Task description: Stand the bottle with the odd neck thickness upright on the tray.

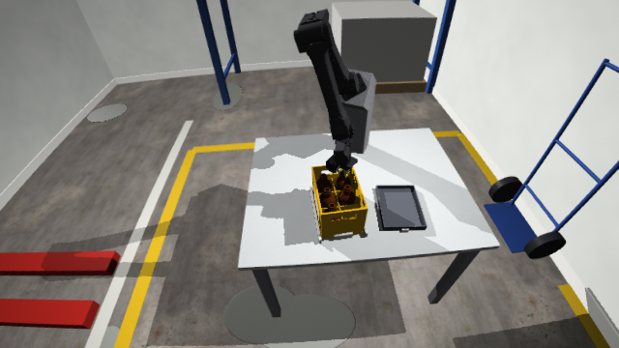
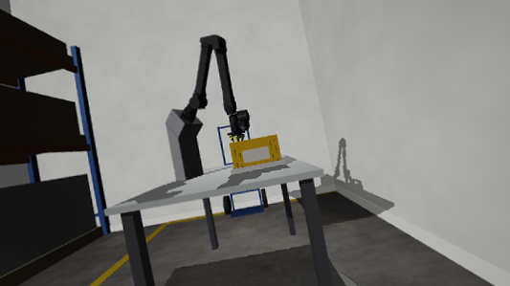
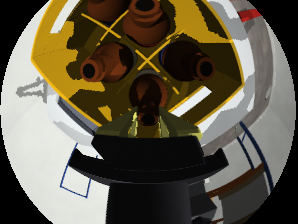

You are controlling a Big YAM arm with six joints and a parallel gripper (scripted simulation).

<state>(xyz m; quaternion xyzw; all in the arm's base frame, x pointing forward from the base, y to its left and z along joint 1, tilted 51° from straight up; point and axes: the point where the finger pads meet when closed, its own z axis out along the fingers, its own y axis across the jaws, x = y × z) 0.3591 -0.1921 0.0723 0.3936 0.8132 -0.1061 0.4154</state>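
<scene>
My gripper is now 6 cm above the brown bottle. Also, from my hand: dark tray 20 cm to the left, 19 cm ahead, 14 cm below; crate 7 cm to the right, 7 cm below, 7 cm ahead.
</scene>
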